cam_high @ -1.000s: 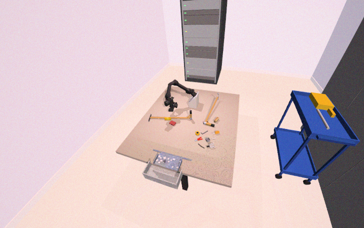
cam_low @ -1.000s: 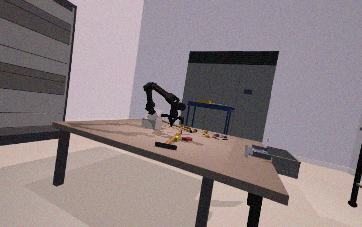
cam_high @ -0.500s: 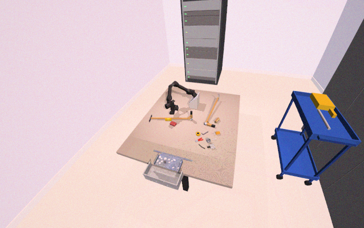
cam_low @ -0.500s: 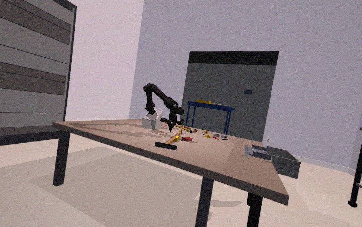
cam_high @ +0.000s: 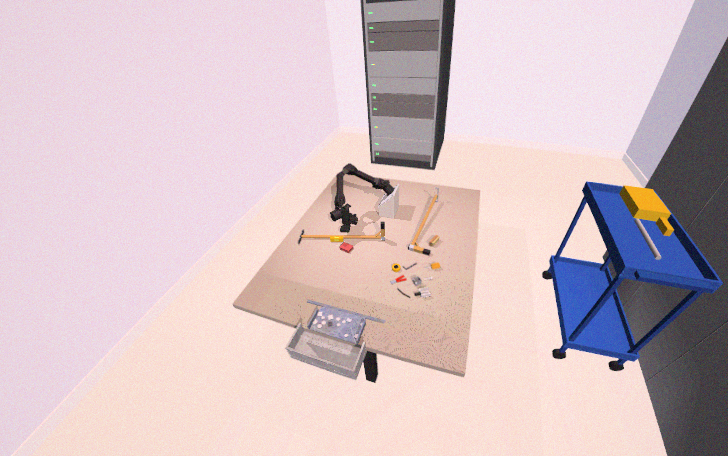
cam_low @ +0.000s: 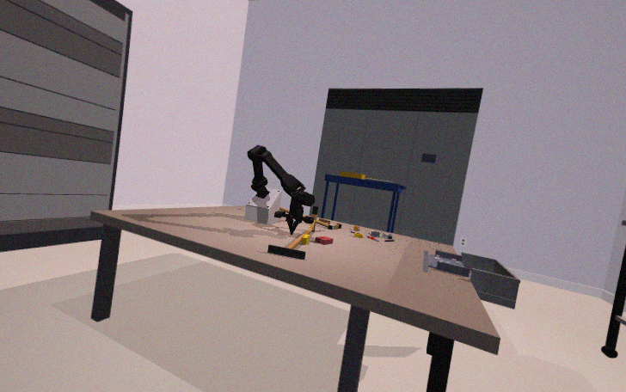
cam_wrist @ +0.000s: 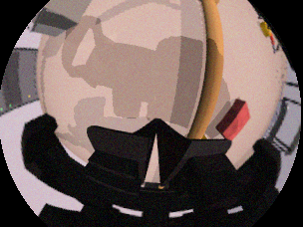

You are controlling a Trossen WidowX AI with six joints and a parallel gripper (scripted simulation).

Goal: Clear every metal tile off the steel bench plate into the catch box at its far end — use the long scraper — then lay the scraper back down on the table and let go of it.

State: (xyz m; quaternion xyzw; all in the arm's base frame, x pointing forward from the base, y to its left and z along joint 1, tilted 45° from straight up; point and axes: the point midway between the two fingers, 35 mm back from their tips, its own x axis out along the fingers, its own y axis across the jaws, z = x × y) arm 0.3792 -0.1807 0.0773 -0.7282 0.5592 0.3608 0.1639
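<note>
My gripper tip is 70 mm short of the long scraper, 50 mm below it and 10 mm to the left of it. Also, from my gripper tip: yellow tape roll (440 mm to the left, 190 mm ahead); yellow block (110 mm ahead, 30 mm to the right, 10 mm above); red block (150 mm ahead, 70 mm to the left).
</note>
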